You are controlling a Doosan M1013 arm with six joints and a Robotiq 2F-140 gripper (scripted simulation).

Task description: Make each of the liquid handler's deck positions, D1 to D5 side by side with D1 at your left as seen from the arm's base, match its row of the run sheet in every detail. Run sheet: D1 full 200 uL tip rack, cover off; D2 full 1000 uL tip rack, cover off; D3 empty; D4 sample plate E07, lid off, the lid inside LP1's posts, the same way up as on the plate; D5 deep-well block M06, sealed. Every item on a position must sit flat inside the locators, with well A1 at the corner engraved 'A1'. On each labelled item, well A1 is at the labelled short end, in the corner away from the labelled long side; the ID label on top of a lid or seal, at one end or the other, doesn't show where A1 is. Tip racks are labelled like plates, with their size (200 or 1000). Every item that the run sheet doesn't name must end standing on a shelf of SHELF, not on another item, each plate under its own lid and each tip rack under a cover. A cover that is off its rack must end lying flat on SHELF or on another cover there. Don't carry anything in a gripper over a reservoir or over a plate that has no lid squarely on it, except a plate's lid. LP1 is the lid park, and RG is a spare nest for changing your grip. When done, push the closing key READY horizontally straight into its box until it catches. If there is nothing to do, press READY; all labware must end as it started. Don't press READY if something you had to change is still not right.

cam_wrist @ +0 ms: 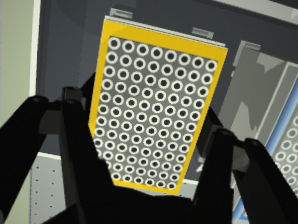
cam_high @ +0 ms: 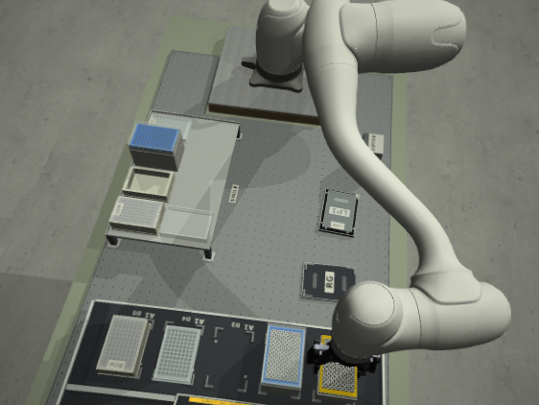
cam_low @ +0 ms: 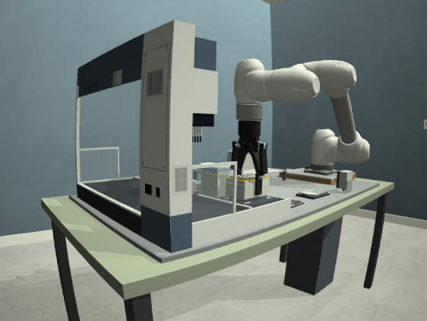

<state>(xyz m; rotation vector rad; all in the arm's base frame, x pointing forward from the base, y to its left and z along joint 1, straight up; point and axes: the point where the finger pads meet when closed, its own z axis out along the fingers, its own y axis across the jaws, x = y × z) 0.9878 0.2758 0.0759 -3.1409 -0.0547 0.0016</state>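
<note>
My gripper is now 10 mm to the left of the yellow-rimmed tip rack, 10 mm below it and 10 mm past it. Round my hand: blue-rimmed tip rack: 130 mm to the right, 20 mm above; then clear sample plate: 370 mm to the right, 40 mm below, 20 mm ahead; then RG nest: 250 mm behind, 100 mm below, 30 mm to the right.
</note>
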